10 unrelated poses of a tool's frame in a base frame.
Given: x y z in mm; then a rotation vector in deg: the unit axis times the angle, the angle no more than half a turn.
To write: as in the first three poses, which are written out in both.
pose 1, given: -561, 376, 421, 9.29, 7.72, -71.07
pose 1, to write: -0.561, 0.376, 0.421; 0.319, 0.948, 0.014; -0.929, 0.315, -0.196; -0.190, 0.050, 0.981
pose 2, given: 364, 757, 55, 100.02, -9.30, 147.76
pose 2, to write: 0.364, 0.757, 0.055; -0.373, -0.077, 0.925; -0.039, -0.994, -0.099; 0.927, -0.073, 0.368
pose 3, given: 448, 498, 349, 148.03, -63.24, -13.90
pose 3, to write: 0.448, 0.498, 0.349; 0.687, -0.672, -0.277; -0.726, -0.650, -0.224; -0.030, 0.355, -0.934
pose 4, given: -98, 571, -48, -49.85, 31.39, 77.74
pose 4, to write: -0.098, 0.571, -0.048; 0.164, -0.976, -0.142; 0.604, -0.014, 0.797; -0.780, -0.217, 0.587
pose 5, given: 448, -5, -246, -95.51, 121.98, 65.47
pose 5, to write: 0.448, -0.005, -0.246; -0.341, -0.895, -0.289; -0.735, 0.062, 0.675; -0.586, 0.442, -0.679
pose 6, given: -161, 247, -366, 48.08, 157.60, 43.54
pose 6, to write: -0.161, 0.247, -0.366; -0.828, 0.476, 0.297; 0.561, 0.712, 0.422; -0.011, 0.516, -0.856
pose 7, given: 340, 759, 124, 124.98, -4.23, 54.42
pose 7, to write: 0.340, 0.759, 0.124; 0.724, -0.324, 0.609; 0.226, -0.722, -0.654; 0.652, 0.611, -0.449
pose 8, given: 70, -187, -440, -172.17, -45.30, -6.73
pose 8, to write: 0.070, -0.187, -0.440; 0.868, 0.493, 0.065; 0.490, -0.870, 0.050; 0.081, -0.012, -0.997
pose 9, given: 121, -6, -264, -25.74, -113.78, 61.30
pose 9, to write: 0.121, -0.006, -0.264; -0.603, -0.066, -0.795; 0.628, 0.576, -0.524; 0.492, -0.815, -0.306
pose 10, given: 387, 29, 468, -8.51, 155.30, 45.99
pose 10, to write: 0.387, 0.029, 0.468; -0.947, -0.185, 0.264; -0.011, 0.838, 0.546; -0.322, 0.514, -0.795
